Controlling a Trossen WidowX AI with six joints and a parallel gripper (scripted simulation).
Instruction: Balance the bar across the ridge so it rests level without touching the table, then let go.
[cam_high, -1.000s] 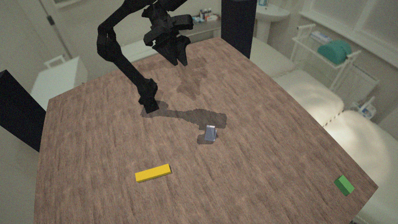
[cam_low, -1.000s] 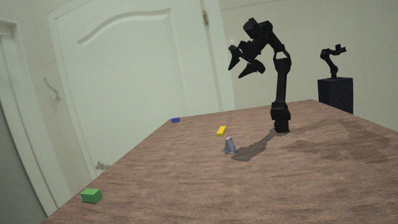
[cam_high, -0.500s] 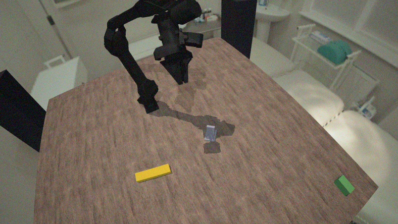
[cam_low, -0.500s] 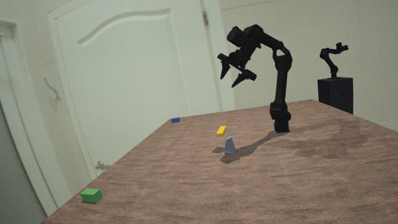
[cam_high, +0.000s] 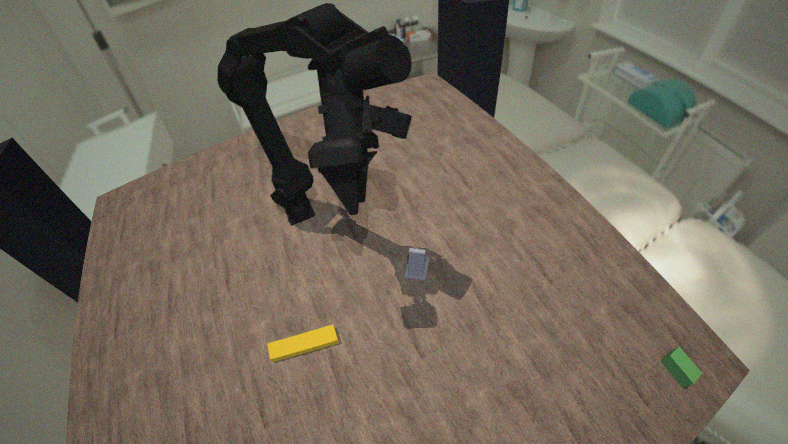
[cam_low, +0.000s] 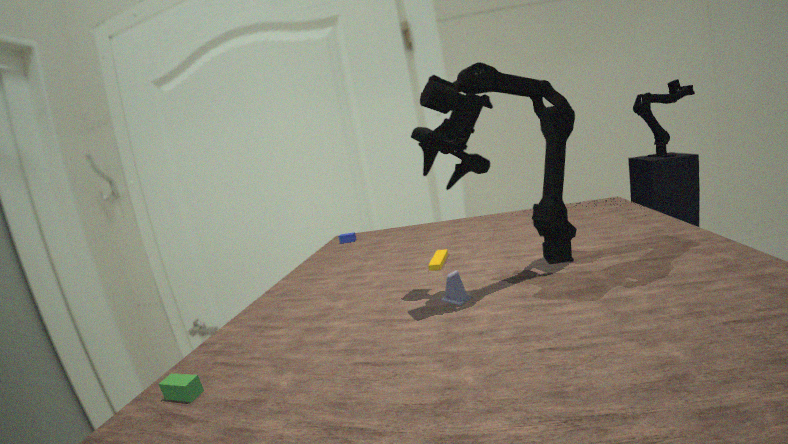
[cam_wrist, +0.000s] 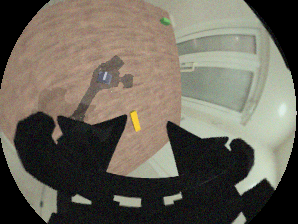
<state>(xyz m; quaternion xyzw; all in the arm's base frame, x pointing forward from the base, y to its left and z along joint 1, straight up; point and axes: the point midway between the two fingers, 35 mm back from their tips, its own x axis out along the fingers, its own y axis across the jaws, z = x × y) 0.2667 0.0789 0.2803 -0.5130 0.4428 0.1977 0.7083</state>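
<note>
The yellow bar is 240 mm below my gripper tip, 170 mm to the right of it and 40 mm ahead of it. The rest, counted from my gripper tip: small blue block 570 mm to the right, 460 mm ahead, 240 mm below; green block 460 mm ahead, 430 mm to the left, 240 mm below.
</note>
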